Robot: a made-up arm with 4 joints.
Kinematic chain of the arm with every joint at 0, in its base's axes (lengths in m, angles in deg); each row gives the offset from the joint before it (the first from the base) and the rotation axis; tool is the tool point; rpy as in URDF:
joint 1: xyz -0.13 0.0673 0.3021 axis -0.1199 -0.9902 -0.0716
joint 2: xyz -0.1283 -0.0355 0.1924 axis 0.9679 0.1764 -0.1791
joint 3: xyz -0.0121 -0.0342 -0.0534 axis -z
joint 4: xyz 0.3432 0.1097 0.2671 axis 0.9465 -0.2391 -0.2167
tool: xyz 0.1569 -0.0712 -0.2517 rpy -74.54 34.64 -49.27
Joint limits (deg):
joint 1: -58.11..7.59
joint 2: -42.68..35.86
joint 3: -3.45..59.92
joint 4: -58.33..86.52
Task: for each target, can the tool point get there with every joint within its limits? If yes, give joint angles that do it. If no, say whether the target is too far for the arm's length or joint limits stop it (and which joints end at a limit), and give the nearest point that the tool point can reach.
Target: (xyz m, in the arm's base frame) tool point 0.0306 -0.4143 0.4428
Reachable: yes | joints -10.02 4.49 46.65 -36.80
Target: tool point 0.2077 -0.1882 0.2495
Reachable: yes | joints -26.56 7.80 26.34 -1.55
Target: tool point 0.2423 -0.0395 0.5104
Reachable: yes | joints -4.03 -24.70 10.81 -6.19
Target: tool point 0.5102 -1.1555 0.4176
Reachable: no: too far | nearest point 0.2086 -0.4711 0.4331 | short by 0.748 m
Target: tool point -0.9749 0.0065 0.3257
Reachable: no: joint limits stop it (at a limit: joint 1, joint 2, joint 3) | nearest point -0.2197 -0.3522 0.1837 | short by 0.848 m
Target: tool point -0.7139 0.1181 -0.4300
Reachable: no: joint limits stop it (at a limit: joint 1, joint 2) | nearest point -0.1129 -0.2524 0.0371 | short by 0.847 m
